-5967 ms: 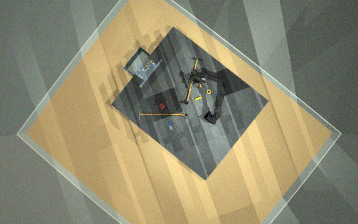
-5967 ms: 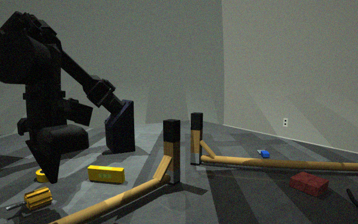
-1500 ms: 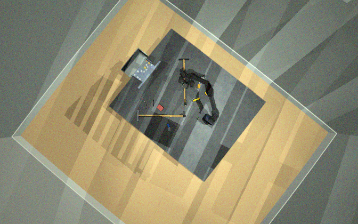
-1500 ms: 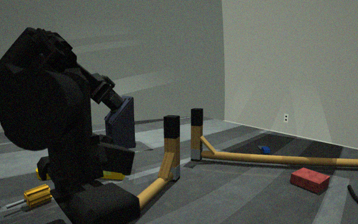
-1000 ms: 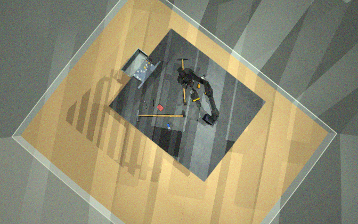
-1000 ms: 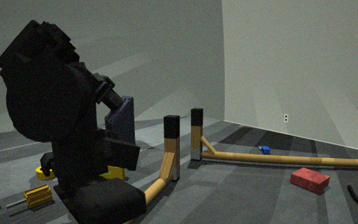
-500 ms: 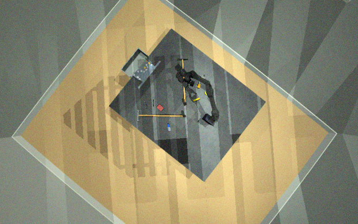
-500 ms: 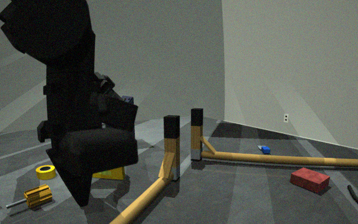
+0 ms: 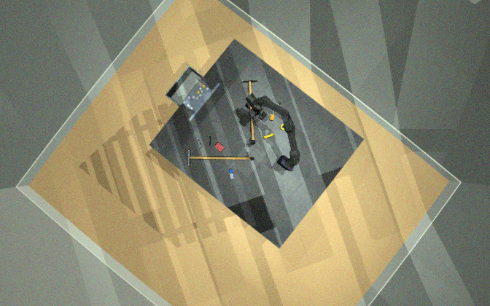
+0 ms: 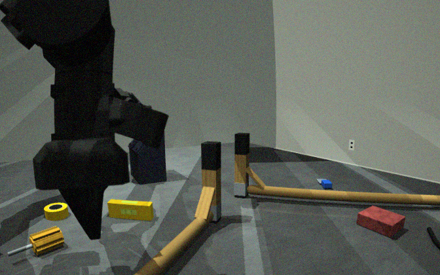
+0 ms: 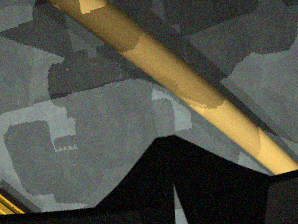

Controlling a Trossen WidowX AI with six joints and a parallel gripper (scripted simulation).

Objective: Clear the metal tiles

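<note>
My gripper tip is 30 mm short of the scraper and 20 mm above it. From my gripper tip the other things lie so: yellow-handled screwdriver (150 mm behind, 80 mm to the right, 70 mm below); yellow tape ring (290 mm behind, 60 mm to the right, 80 mm below); yellow level (220 mm behind, 90 mm to the left, 60 mm below).
</note>
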